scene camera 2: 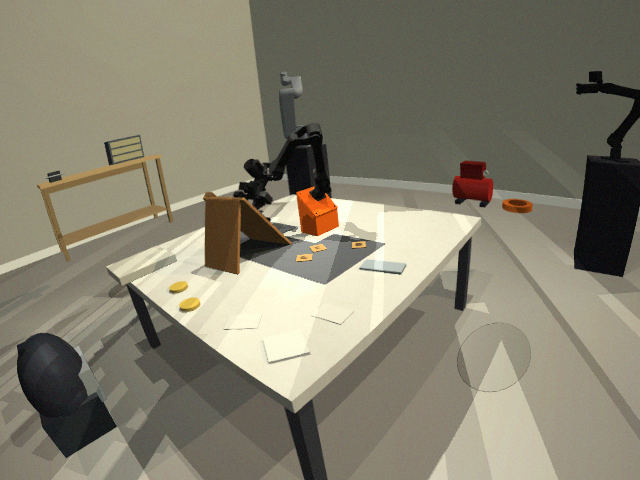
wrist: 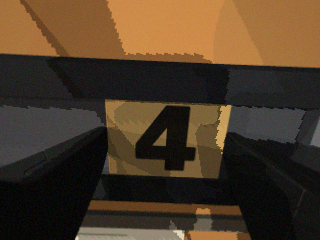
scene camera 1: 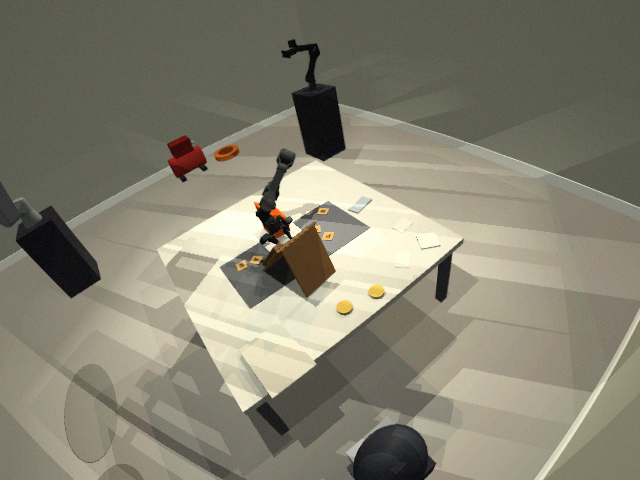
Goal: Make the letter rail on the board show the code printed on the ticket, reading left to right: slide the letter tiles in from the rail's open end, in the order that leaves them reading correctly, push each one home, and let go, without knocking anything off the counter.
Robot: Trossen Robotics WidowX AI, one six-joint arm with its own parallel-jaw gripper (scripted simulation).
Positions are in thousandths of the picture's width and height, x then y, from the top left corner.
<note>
In view: the gripper (wrist: 520, 577) and a brown slanted board (scene camera 2: 352, 455).
The brown slanted board also shows in the wrist view (wrist: 208, 277) and in scene camera 1 (scene camera 1: 477, 530).
</note>
